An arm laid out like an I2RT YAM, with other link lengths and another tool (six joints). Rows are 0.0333 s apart.
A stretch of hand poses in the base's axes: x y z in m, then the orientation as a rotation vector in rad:
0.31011, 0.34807, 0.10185, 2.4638, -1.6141, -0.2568
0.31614, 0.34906, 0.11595, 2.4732, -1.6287, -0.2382
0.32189, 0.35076, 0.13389, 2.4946, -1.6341, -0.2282
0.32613, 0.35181, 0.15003, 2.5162, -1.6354, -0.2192
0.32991, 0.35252, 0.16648, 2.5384, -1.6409, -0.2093
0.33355, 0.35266, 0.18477, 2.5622, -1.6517, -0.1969
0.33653, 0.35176, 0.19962, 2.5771, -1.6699, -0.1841
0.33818, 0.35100, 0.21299, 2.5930, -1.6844, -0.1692
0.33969, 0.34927, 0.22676, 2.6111, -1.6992, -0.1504
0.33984, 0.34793, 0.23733, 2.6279, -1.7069, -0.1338
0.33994, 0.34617, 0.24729, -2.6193, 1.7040, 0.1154
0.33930, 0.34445, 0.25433, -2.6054, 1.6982, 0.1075
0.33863, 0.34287, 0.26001, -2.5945, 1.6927, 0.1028
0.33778, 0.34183, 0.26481, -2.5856, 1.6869, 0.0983
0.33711, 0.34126, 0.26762, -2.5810, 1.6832, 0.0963
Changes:
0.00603, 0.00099, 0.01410, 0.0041, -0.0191, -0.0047
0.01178, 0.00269, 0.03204, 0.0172, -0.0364, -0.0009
0.01602, 0.00374, 0.04818, 0.0294, -0.0518, 0.0052
0.01980, 0.00445, 0.06463, 0.0433, -0.0694, 0.0090
0.02344, 0.00459, 0.08292, 0.0594, -0.0907, 0.0102
0.02642, 0.00369, 0.09777, 0.0718, -0.1104, 0.0045
0.02807, 0.00293, 0.11114, 0.0828, -0.1303, 0.0015
0.02958, 0.00120, 0.12491, 0.0941, -0.1533, -0.0009
0.02973, -0.00014, 0.13548, 0.1029, -0.1721, 0.0003
0.02983, -0.00190, 0.14544, 0.1130, -0.1927, -0.0017
0.02919, -0.00362, 0.15248, 0.1228, -0.2049, -0.0043
0.02852, -0.00520, 0.15816, 0.1314, -0.2140, -0.0060
0.02767, -0.00624, 0.16296, 0.1389, -0.2221, -0.0067
0.02700, -0.00681, 0.16577, 0.1433, -0.2263, -0.0067

